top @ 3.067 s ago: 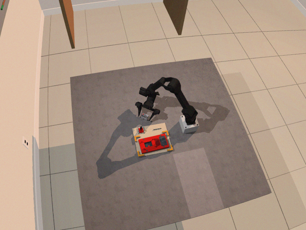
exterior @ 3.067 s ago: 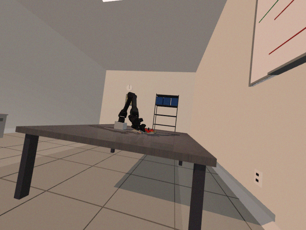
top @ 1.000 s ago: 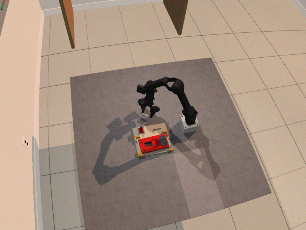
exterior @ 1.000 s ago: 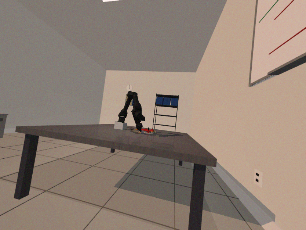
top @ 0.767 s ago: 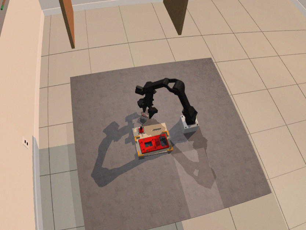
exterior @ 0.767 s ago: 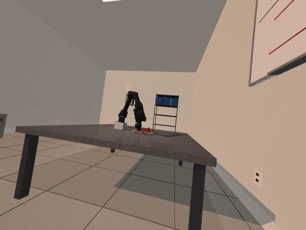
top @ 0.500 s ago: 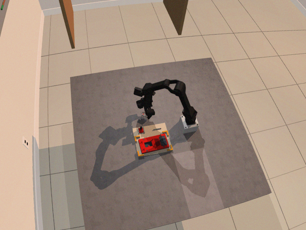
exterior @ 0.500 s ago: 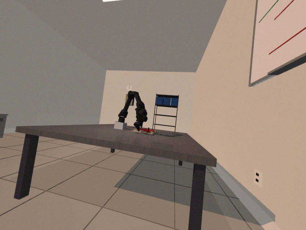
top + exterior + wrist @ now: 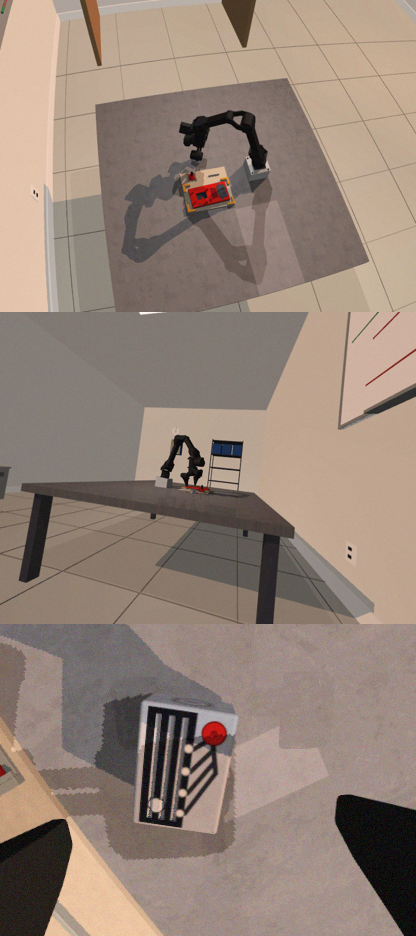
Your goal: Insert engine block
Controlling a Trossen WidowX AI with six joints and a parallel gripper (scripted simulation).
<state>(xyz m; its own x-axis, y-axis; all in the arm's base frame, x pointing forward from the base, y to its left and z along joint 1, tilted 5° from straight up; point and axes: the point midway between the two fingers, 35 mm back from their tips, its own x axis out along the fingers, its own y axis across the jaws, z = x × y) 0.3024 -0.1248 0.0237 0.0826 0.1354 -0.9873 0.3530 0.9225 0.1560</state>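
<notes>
Now: the engine block 10 mm ahead of my gripper tip, 10 mm to the left of it and 40 mm below it. Also, from my gripper tip: black stick: 60 mm ahead, 110 mm to the left, 20 mm below.
</notes>
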